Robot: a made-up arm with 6 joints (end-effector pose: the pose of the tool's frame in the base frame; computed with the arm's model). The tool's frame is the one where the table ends. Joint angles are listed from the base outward.
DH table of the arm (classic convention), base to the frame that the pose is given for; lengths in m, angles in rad. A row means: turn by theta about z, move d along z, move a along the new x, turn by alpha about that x. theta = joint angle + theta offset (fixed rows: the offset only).
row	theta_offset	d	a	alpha
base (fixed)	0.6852	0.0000	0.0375	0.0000
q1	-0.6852	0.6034	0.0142	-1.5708
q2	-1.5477	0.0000	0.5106	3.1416
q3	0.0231	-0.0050	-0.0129	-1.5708
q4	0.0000	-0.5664	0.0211	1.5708
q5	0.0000	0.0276	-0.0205	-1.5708
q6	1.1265	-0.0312	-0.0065	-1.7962
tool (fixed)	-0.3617	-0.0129	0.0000	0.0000
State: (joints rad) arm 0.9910 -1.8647 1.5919 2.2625 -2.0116 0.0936
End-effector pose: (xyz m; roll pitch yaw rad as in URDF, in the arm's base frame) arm -0.5381 -0.7887 0.2826 -0.5088 -0.7390 -1.5487
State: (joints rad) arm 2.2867 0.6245 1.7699 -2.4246 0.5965 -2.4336
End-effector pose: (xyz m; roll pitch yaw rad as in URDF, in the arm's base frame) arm -0.3822 0.4692 1.5508 2.3765 0.7548 -2.9825
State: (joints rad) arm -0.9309 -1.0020 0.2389 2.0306 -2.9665 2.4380
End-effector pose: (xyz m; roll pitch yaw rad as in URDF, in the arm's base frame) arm -0.0682 0.2262 1.3891 -1.3884 -0.1949 0.5975
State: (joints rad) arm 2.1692 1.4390 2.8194 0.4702 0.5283 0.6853
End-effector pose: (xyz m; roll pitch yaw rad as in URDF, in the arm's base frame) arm -0.3055 0.5307 1.2475 0.9462 0.2977 2.8432
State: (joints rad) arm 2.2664 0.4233 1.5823 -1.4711 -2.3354 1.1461
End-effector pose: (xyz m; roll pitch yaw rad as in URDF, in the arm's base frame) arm -0.2798 0.3979 1.5459 -2.6318 -0.0720 -0.1796
